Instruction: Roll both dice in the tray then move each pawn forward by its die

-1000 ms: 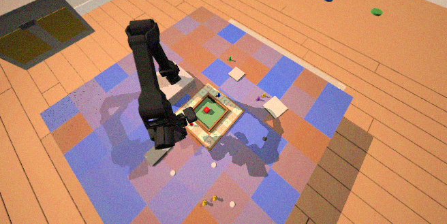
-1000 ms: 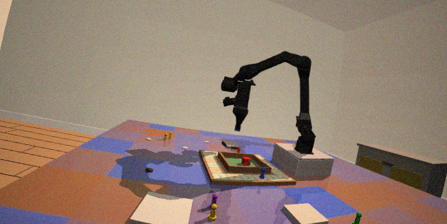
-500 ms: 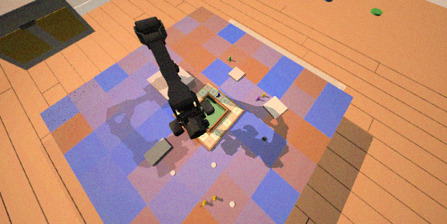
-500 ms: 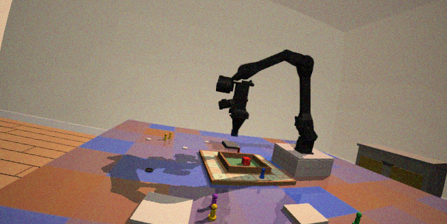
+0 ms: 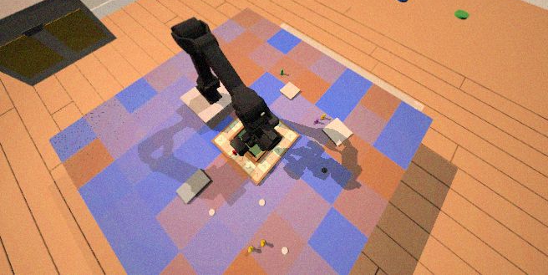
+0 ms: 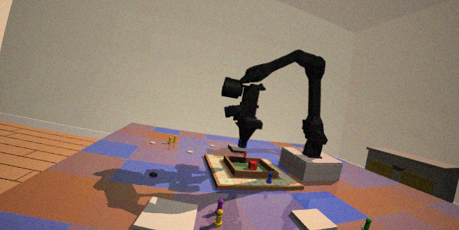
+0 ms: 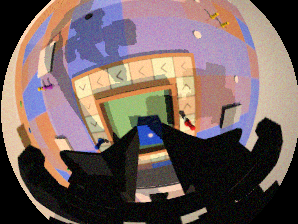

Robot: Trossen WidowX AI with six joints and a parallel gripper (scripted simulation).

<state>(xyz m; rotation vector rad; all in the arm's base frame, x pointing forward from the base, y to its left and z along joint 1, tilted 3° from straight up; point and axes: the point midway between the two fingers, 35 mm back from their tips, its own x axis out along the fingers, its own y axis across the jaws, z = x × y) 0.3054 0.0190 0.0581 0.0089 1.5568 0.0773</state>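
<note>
My gripper tip is 4 cm past the red pawn, 10 cm to the left of it and 7 cm above it. The rest, counted from my gripper tip: black disc 26 cm ahead, 14 cm to the left, 10 cm below; then blue pawn 8 cm behind, 12 cm to the left, 7 cm below; then purple pawn 9 cm ahead, 28 cm to the left, 8 cm below.
</note>
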